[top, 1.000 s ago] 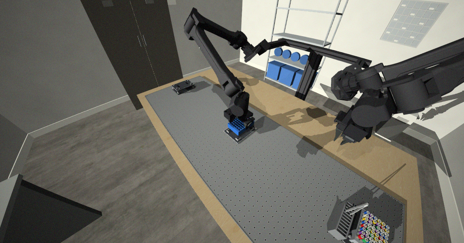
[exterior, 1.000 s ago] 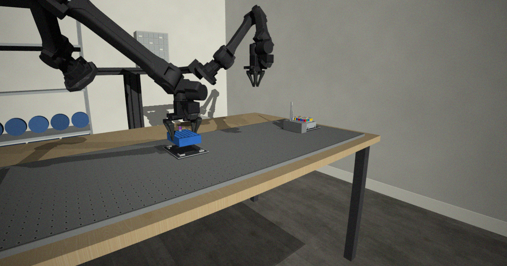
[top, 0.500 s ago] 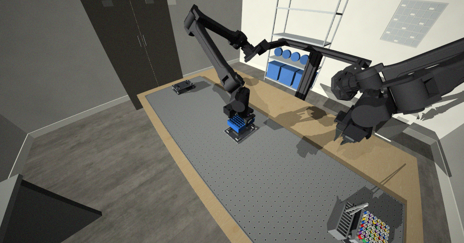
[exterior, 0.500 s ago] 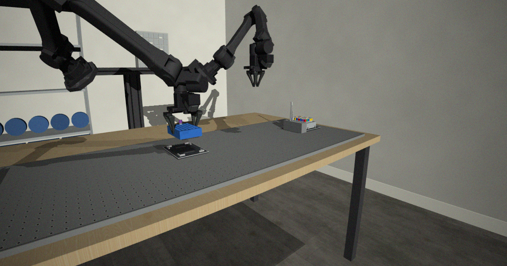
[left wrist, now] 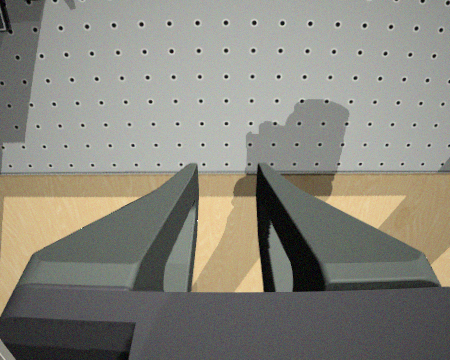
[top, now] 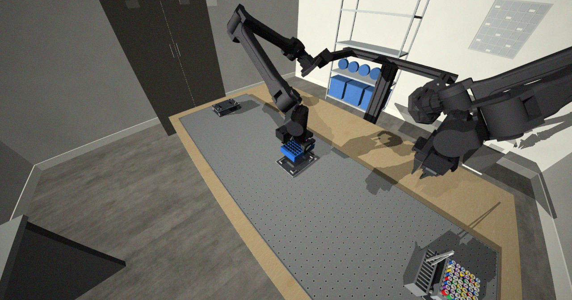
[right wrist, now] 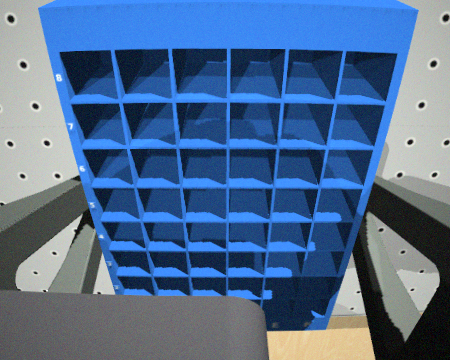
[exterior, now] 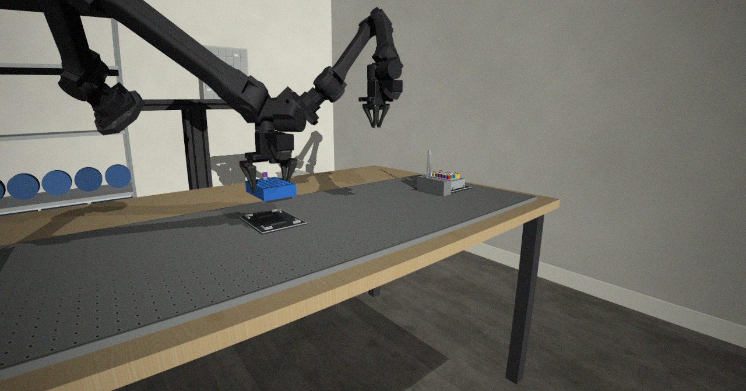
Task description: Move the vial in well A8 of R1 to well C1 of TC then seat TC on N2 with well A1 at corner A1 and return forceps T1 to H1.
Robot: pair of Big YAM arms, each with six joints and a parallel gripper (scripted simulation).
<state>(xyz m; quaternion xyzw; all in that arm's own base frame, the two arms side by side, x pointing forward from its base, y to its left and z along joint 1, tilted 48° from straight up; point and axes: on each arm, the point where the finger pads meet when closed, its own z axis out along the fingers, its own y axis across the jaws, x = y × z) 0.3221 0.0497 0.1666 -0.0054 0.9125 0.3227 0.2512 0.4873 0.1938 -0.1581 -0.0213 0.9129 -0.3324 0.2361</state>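
My right hand is right at the blue tube carrier TC. Also, from my right hand: grey slotted holder H1 (58 cm to the left, 8 cm below, 6 cm ahead); then purple-capped vial (5 cm behind, 1 cm to the left, 1 cm above); then raised nest N2 (67 cm to the right, 6 cm below, 2 cm ahead).
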